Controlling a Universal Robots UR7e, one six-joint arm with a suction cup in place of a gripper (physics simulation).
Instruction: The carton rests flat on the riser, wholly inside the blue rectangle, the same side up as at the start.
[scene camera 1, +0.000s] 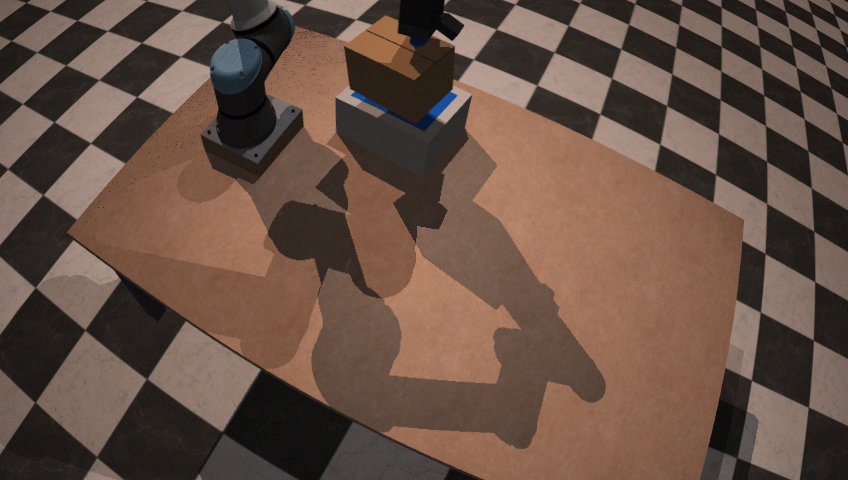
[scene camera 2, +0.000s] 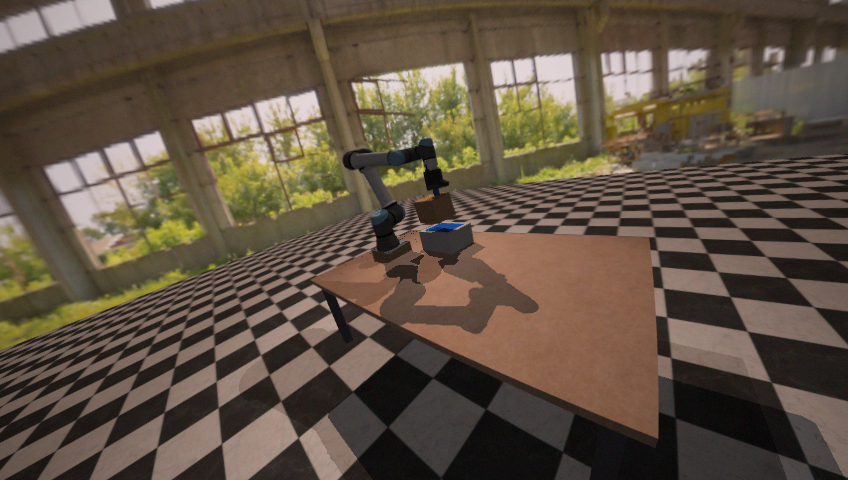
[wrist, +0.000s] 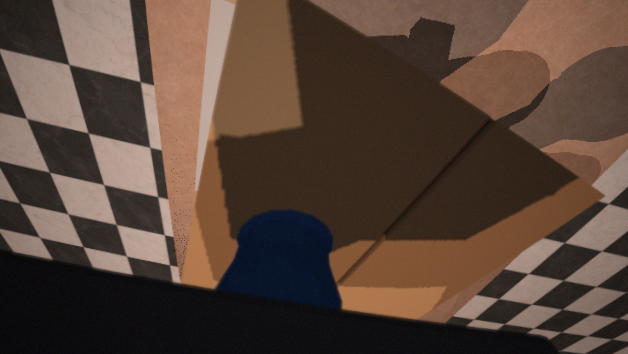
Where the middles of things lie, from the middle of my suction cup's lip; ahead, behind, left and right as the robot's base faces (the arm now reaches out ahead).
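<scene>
The brown carton (scene camera 1: 382, 65) has my suction cup 8 cm above it, 3 cm past it and 2 cm to the left of it. As for the grey riser (scene camera 1: 417, 147), I find it 28 cm below my suction cup, 3 cm behind it and 4 cm to the left of it.
</scene>
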